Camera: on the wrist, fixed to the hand. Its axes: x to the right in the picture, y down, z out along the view.
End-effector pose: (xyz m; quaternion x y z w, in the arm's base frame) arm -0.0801 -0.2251 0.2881 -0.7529 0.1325 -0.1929 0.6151
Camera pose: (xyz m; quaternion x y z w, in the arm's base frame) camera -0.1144 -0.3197 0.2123 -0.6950 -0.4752 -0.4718 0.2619
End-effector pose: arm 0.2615 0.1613 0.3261 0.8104 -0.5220 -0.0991 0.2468
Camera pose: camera 0.2240 0.1549 0.4463 0.9080 0.1683 -0.3663 0.1139
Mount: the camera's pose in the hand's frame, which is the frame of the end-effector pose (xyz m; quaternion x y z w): 0.0011 0.0925 -0.0856 -0.0761 -0.1058 -0.6895 0.7124
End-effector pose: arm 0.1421 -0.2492 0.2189 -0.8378 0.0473 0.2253 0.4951
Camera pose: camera 0.1434 -0.3686 0.1786 -0.6433 -0.6135 -0.0886 0.4493
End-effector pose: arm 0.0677 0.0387 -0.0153 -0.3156 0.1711 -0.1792 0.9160
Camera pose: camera 0.0525 0.0621 -0.1382 -0.4315 -0.1790 -0.7128 0.5231
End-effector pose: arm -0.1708 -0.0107 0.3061 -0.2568 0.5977 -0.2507 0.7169
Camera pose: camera -0.2502 0.0514 0.2304 -0.6762 0.1920 -0.6003 0.3816
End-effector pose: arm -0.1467 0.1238 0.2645 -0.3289 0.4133 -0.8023 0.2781
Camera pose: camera -0.1961 0.1175 0.1487 0.6253 -0.0993 0.6971 0.3364
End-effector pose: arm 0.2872 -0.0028 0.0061 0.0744 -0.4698 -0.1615 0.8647
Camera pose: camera 0.3787 0.0815 -0.0140 0.2940 -0.3626 -0.7549 0.4606
